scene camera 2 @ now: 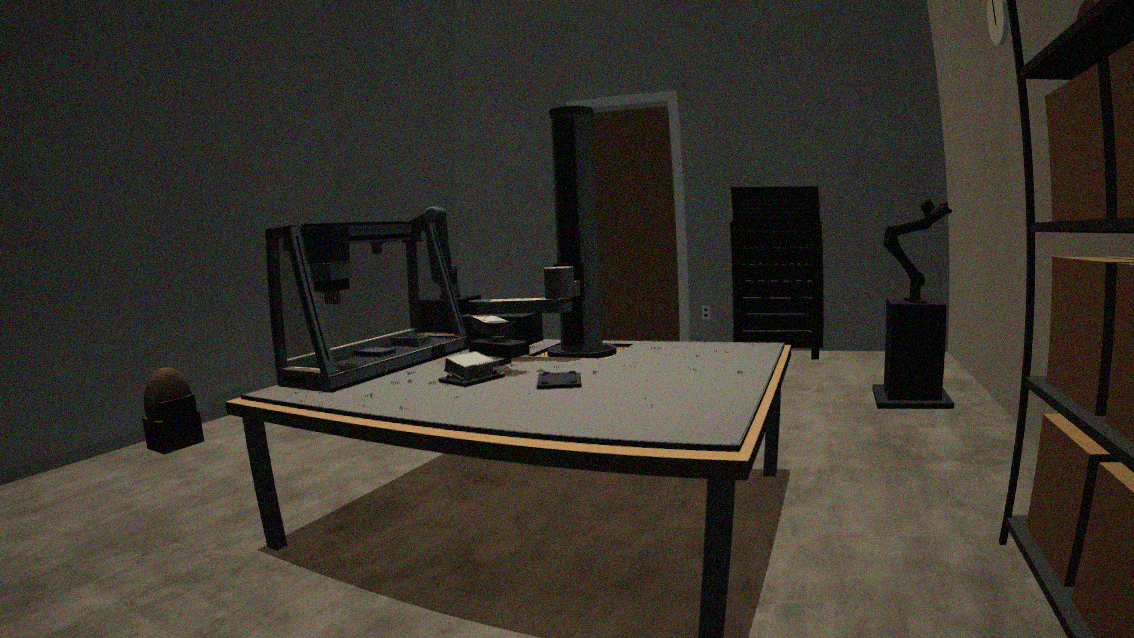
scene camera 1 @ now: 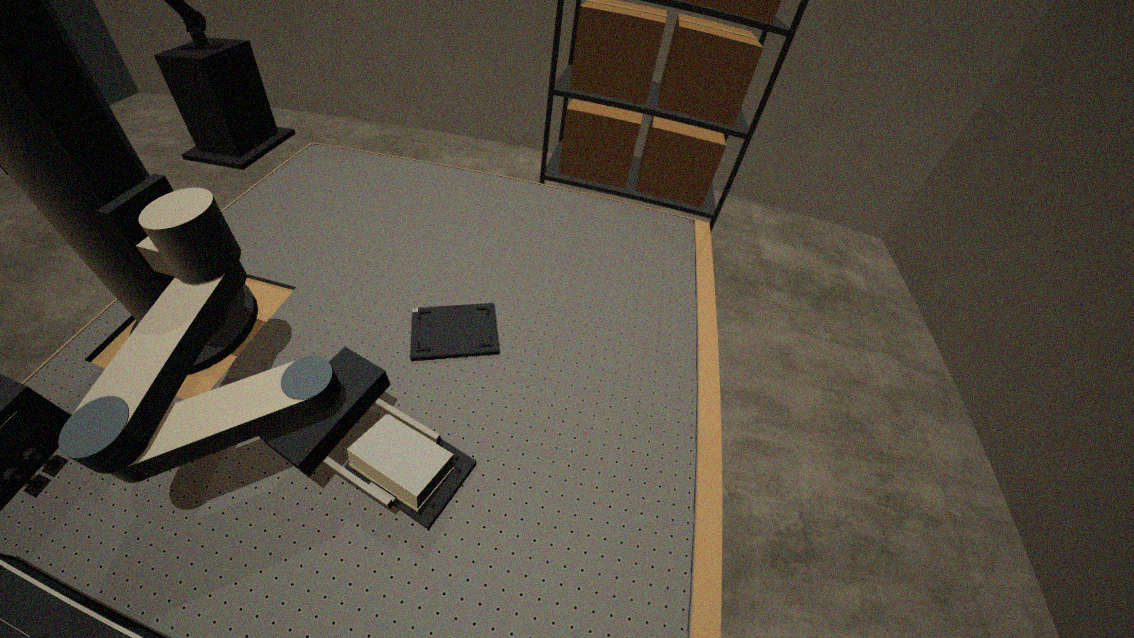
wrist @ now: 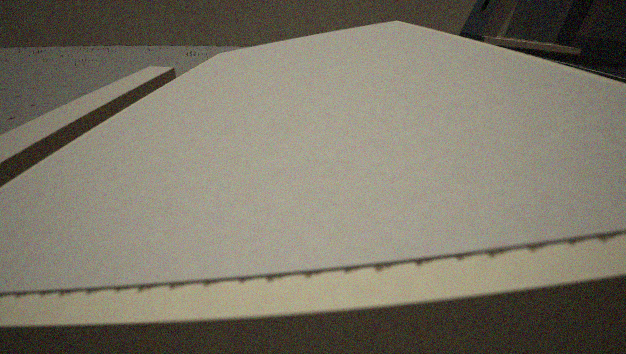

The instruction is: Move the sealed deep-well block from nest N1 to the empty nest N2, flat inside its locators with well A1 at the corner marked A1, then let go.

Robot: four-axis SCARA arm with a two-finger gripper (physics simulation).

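Observation:
The sealed deep-well block is a pale box with its flat cover up. It is at dark nest N1, close to the arm's end; its locator contact and well A1 cannot be made out. My gripper has one pale finger along each long side of the block. A narrow gap seems to show between fingers and block, so I judge it open; contact is hard to see. In the wrist view one finger shows at the left, beside the block's cover. Empty nest N2 is a dark plate with corner locators.
The black gantry machine stands at the table's left in scene camera 2. The arm's column rises behind the nests. A shelf rack stands beyond the table edge. A second small arm stands on a pedestal.

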